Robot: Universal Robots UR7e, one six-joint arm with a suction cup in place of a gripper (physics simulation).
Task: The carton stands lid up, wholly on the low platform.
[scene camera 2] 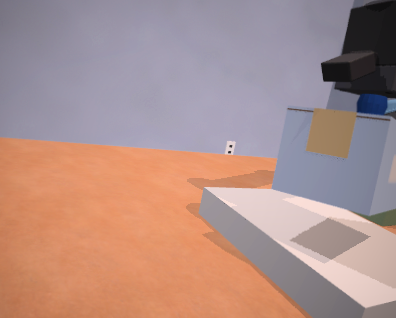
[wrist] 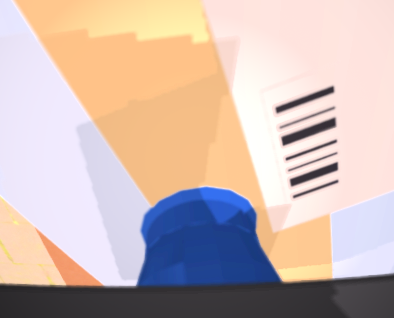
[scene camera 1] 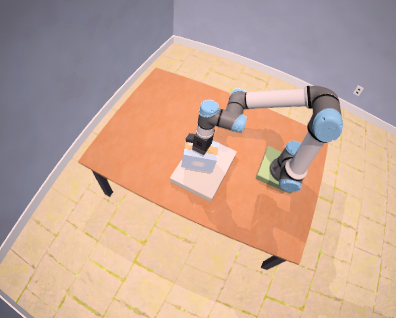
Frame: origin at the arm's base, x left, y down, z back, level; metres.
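Seen in the pictures: end effector, tool point: (wrist: 192, 206).
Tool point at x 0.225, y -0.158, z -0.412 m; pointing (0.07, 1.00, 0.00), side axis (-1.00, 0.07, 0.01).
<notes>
Offsets run from my tool point to a thing's top centre. "pt": to the spot under its first point. Level surfaces: height alone.
The carton {dx -0.011, dy -0.024, dz -0.010 m} (scene camera 1: 198, 164) (scene camera 2: 307, 170) is pale blue with tan tape over its lid. It is upright, lid up, over the far left part of the low white platform {dx -0.036, dy +0.148, dz +0.016 m} (scene camera 1: 197, 186) (scene camera 2: 244, 221). My suction cup (scene camera 1: 201, 146) (wrist: 200, 202) presses down on the taped lid {pt dx +0.006, dy -0.015, dz -0.037 m} (wrist: 164, 126), beside a white barcode label {dx -0.030, dy -0.013, dz -0.029 m} (wrist: 309, 142), and holds the carton. In the scene camera 2 view the carton's base sits at about the level of the platform top; I cannot tell whether it rests on it or hangs just above. A grey shadow lies on the platform in front of it.
The platform lies mid-table on the orange table {dy +0.196 m} (scene camera 1: 143, 126) (scene camera 2: 118, 221). The arm's base stands on a green pad (scene camera 1: 267, 161) at the right. A wall socket (scene camera 2: 229, 147) shows on the far wall. The floor is tiled.
</notes>
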